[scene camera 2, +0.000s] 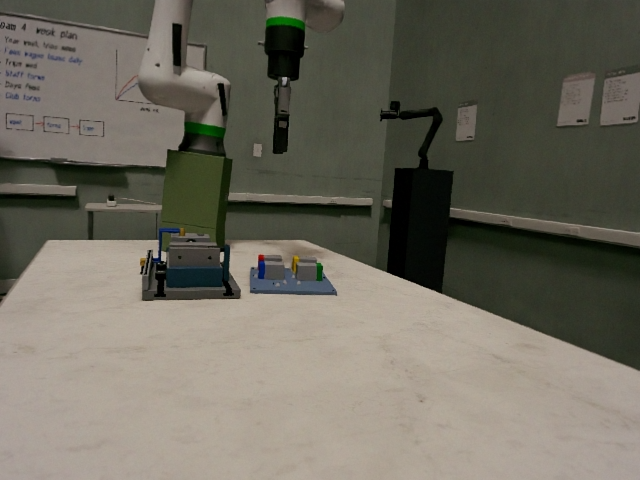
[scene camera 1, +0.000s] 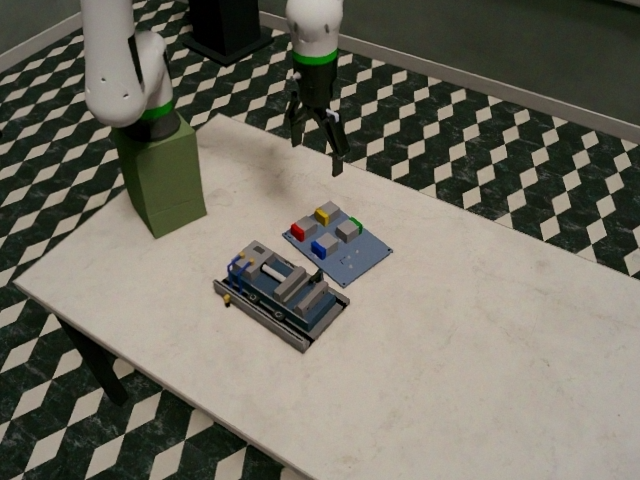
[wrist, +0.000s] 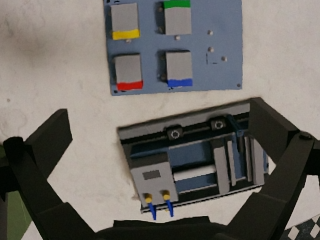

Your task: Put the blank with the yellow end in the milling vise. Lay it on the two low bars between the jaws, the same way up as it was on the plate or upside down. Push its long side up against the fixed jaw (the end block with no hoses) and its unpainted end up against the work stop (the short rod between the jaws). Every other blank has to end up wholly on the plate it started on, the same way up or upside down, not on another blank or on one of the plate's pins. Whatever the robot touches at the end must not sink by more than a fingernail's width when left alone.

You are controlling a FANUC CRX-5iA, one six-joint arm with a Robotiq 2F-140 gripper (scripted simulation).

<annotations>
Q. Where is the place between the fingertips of my gripper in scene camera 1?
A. At 316, 159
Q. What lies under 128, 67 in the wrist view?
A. A red-ended blank.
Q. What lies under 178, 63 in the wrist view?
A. A blue-ended blank.
</annotations>
